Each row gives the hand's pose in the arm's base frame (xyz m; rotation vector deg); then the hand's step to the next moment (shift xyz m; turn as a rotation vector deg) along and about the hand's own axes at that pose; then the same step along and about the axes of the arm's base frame.
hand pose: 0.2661 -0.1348 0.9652 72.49 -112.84 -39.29
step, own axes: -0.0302 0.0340 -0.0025 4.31 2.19 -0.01
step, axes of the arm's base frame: -0.0083 0.0408 0.0186 -2.46 -3.12 2.76
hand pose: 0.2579 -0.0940 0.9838 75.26 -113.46 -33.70
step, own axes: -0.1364 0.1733 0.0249 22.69 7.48 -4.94
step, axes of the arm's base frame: -0.0896 0.1930 0.0630 -6.80 -18.00 14.99
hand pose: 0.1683 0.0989 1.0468 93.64 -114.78 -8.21
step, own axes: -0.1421 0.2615 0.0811 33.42 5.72 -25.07
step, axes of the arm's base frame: -0.2508 0.1793 -0.0098 2.99 -23.40 34.95
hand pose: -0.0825 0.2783 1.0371 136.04 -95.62 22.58
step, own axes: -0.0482 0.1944 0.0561 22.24 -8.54 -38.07
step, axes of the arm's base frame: -0.1933 -0.0407 -0.0652 11.58 -4.53 43.15
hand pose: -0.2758 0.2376 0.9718 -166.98 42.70 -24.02
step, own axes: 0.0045 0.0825 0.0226 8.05 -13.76 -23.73
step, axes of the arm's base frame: -0.0272 -0.0736 -0.0344 6.17 7.37 26.93
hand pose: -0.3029 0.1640 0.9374 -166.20 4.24 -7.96
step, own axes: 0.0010 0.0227 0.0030 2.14 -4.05 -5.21
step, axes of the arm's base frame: 0.0004 -0.0214 -0.0082 1.76 2.59 6.19
